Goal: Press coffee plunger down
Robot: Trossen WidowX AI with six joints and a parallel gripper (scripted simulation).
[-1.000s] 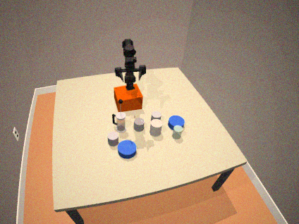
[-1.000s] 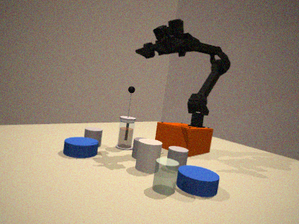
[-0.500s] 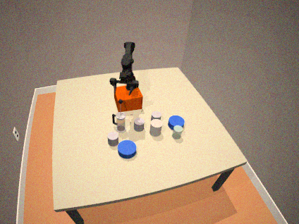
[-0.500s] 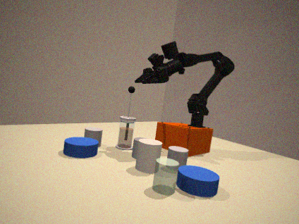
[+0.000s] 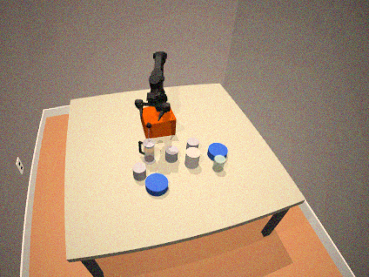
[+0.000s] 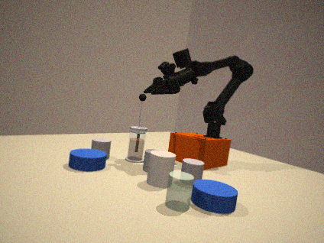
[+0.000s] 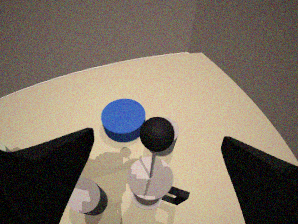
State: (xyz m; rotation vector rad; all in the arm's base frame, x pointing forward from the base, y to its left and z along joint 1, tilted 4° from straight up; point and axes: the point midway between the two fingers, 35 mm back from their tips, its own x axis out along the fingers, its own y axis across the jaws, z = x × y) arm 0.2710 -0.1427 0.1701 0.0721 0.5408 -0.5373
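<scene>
My gripper tip is now 2 cm to the left of the coffee press and 15 cm above it.
</scene>
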